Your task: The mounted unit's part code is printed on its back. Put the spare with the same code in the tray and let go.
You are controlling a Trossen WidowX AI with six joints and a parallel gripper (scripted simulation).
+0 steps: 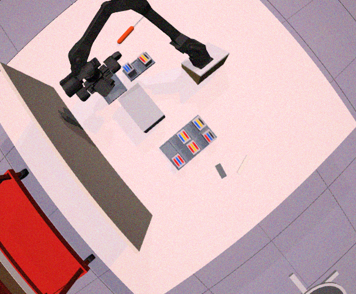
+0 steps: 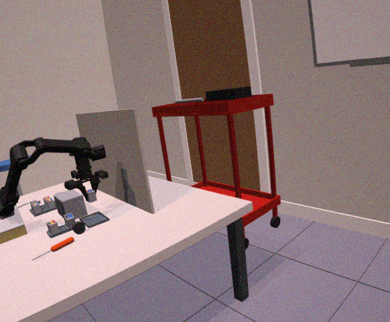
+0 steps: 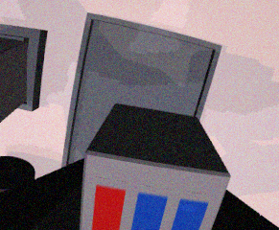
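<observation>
My gripper tip is 1 cm past the flat grey tray and 10 cm above it. The rest, counted from my gripper tip: tall grey panel: 20 cm ahead, 16 cm to the left, 12 cm above; black puck: 11 cm behind, 8 cm to the right, 8 cm below; mounted unit: 5 cm behind, 18 cm to the left, 5 cm below.
</observation>
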